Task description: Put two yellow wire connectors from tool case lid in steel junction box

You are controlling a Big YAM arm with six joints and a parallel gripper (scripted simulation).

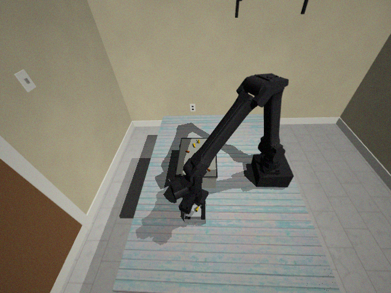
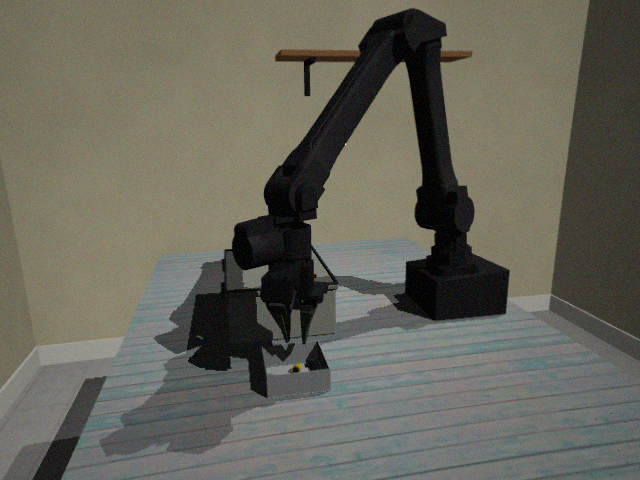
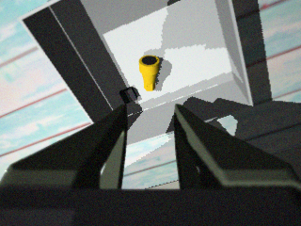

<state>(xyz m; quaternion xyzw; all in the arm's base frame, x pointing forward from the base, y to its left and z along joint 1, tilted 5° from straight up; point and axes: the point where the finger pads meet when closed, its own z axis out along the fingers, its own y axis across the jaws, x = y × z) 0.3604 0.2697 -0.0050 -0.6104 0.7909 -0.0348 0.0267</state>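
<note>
My hand is 5 cm short of the grey tool case, 27 cm to the left of it and 2 cm below it. Also, from my hand: red connector (1 cm behind, 26 cm to the right, 5 cm above).
</note>
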